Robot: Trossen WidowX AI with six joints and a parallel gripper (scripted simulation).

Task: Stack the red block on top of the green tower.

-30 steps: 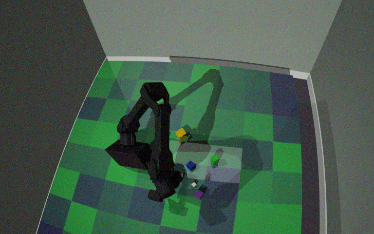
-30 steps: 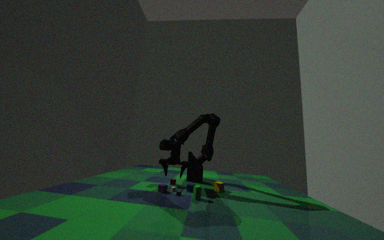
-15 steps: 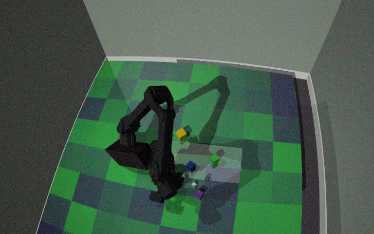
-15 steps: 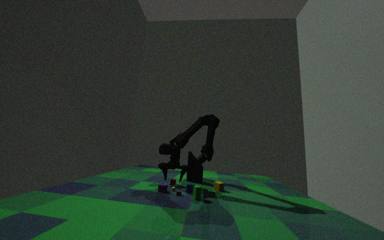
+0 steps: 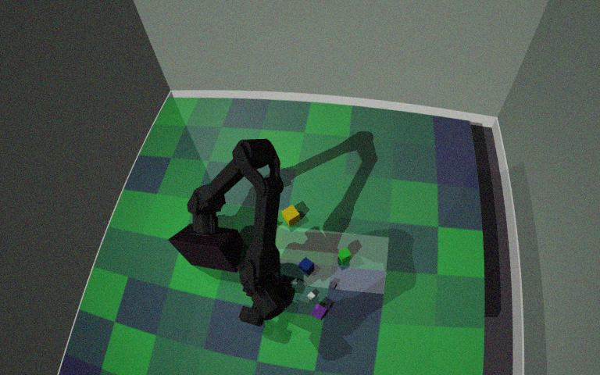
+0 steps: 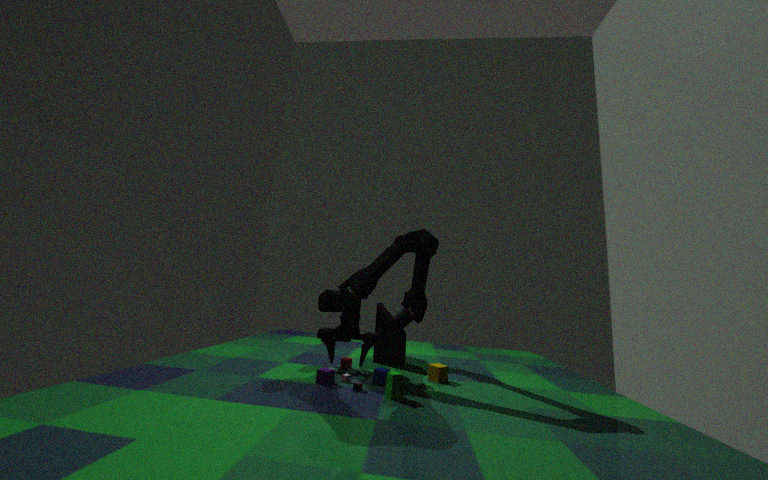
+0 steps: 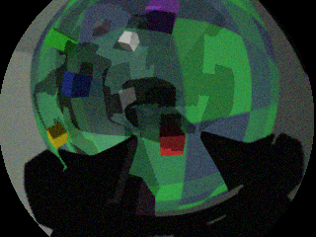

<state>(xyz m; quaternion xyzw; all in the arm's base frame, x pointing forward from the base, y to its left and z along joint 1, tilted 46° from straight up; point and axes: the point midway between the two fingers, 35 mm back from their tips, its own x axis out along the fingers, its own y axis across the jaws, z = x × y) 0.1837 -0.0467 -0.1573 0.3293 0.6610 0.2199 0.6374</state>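
My gripper tip is 1 cm below the red block. Also, from my gripper tip: purple block: 16 cm ahead, 2 cm to the right, 1 cm above; then blue block: 11 cm ahead, 11 cm to the left, 1 cm above; then small white block: 13 cm ahead, 2 cm to the left.
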